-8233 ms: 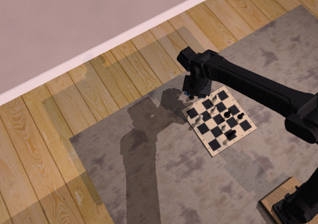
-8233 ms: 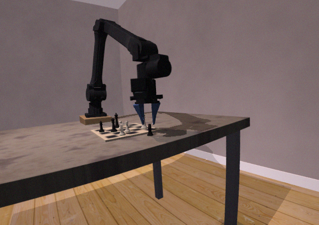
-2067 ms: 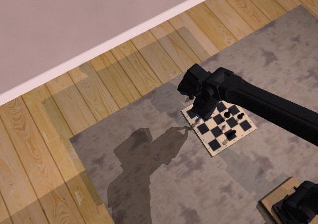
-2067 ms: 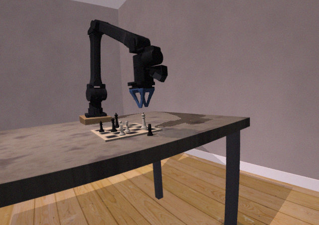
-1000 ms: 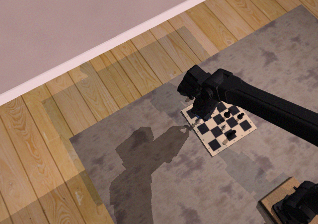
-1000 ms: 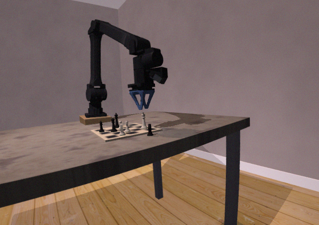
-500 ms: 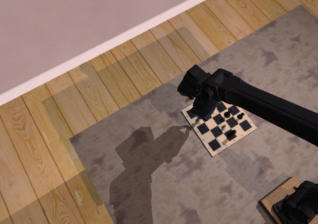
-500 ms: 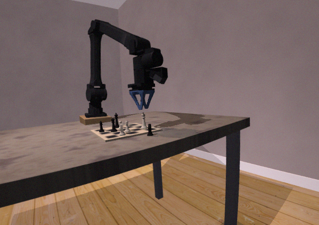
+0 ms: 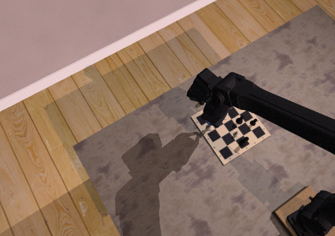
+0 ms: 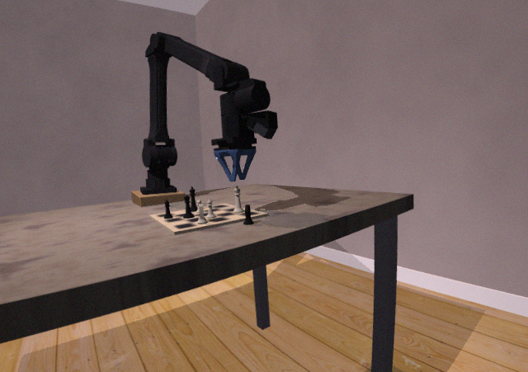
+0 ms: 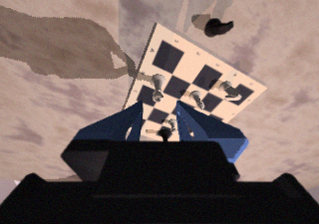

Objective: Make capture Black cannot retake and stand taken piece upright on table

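My gripper is now 5 cm above the tall white piece. Round my hand: black piece: 3 cm behind, 12 cm to the right, 6 cm below; chessboard: 3 cm behind, 8 cm to the right, 9 cm below.
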